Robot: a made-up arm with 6 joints.
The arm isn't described. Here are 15 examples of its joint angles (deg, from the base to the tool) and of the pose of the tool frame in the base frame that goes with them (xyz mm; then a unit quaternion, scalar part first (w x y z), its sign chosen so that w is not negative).
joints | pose
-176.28 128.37 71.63 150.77 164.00 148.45 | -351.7 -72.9 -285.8 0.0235 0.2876 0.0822 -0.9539
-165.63 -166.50 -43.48 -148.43 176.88 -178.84 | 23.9 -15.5 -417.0 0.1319 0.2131 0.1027 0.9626
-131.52 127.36 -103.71 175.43 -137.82 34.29 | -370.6 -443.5 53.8 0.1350 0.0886 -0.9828 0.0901
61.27 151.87 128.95 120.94 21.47 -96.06 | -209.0 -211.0 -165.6 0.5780 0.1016 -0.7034 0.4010
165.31 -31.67 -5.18 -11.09 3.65 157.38 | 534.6 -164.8 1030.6 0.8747 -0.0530 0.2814 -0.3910
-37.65 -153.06 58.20 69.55 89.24 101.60 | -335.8 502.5 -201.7 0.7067 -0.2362 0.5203 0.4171
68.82 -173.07 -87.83 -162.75 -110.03 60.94 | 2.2 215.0 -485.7 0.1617 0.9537 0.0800 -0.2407
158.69 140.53 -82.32 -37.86 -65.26 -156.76 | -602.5 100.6 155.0 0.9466 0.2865 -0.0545 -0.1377
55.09 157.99 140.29 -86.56 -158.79 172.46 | -64.4 65.5 -167.7 0.5170 -0.8505 0.0839 -0.0476
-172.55 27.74 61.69 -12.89 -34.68 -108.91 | -705.4 -141.3 722.5 0.7164 -0.1566 -0.4405 0.5178
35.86 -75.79 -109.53 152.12 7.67 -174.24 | -342.4 -201.7 -209.4 0.1009 -0.4830 0.8687 0.0436
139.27 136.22 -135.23 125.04 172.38 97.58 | -273.2 175.5 20.2 0.0713 0.9907 -0.1157 0.0082
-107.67 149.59 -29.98 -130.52 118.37 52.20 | -247.5 -470.2 -262.1 0.6022 -0.3587 -0.0737 0.7094
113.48 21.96 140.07 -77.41 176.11 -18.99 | -104.6 205.2 475.3 0.0645 0.1045 -0.1298 0.9839
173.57 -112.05 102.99 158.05 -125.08 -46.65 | 351.3 -11.0 278.7 0.4321 0.1216 -0.8422 -0.2987
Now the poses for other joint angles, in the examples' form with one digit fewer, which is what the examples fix.
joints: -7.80 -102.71 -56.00 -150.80 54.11 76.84
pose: -517 26 -380 0.028 -0.552 0.772 -0.313
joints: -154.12 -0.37 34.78 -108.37 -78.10 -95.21
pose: -151 -286 961 0.679 0.694 -0.142 0.191
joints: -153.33 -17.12 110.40 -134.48 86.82 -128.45
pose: -246 -11 757 0.581 -0.033 -0.389 -0.715
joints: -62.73 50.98 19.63 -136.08 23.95 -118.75
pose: 363 -756 715 0.855 0.453 -0.070 0.243
